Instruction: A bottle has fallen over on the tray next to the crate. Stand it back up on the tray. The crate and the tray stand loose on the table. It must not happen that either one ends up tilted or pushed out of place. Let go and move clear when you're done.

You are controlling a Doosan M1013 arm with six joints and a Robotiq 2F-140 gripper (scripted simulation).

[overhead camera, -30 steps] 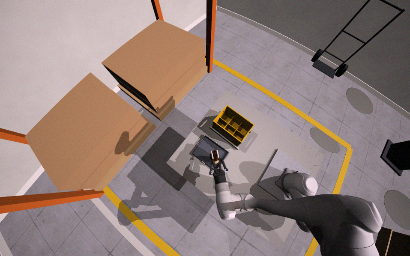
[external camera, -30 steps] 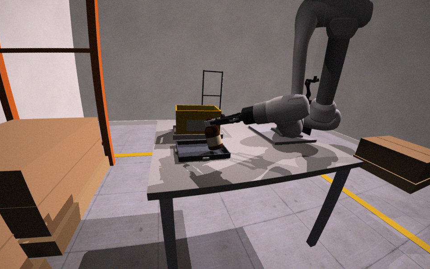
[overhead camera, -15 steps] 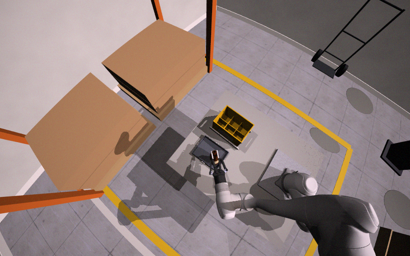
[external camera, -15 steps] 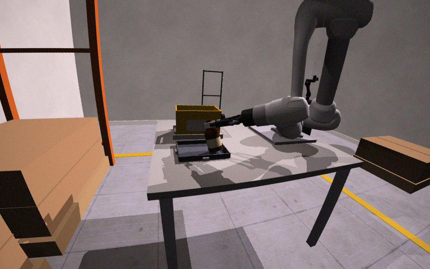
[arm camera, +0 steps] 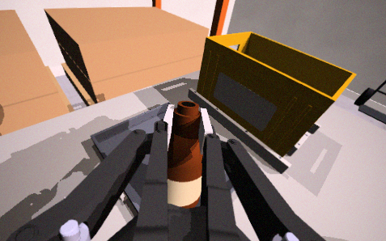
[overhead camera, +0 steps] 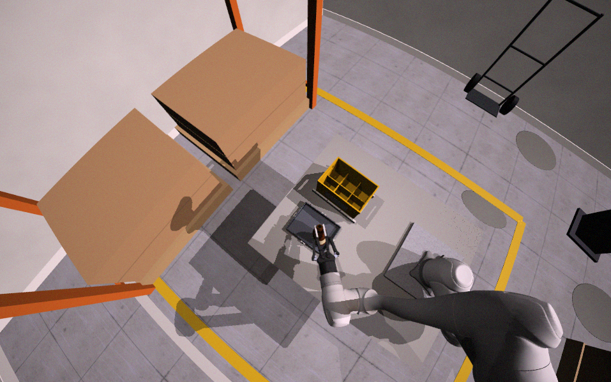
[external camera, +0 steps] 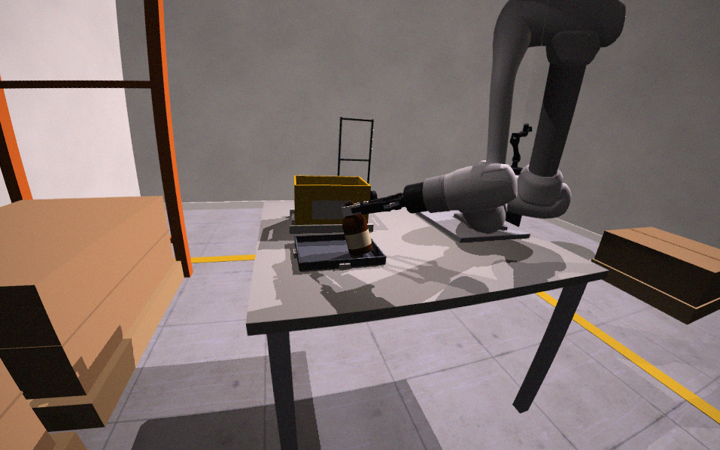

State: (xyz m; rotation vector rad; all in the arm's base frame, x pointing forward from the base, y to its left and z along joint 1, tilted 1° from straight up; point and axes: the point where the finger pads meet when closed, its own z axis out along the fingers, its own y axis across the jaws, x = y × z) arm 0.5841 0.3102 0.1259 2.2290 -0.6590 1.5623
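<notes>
Now: the brown bottle 6 cm below my hand. Round my hand: dark grey tray 14 cm below, 5 cm ahead, 1 cm to the right; then yellow crate 28 cm to the right, 8 cm ahead, 6 cm below.
</notes>
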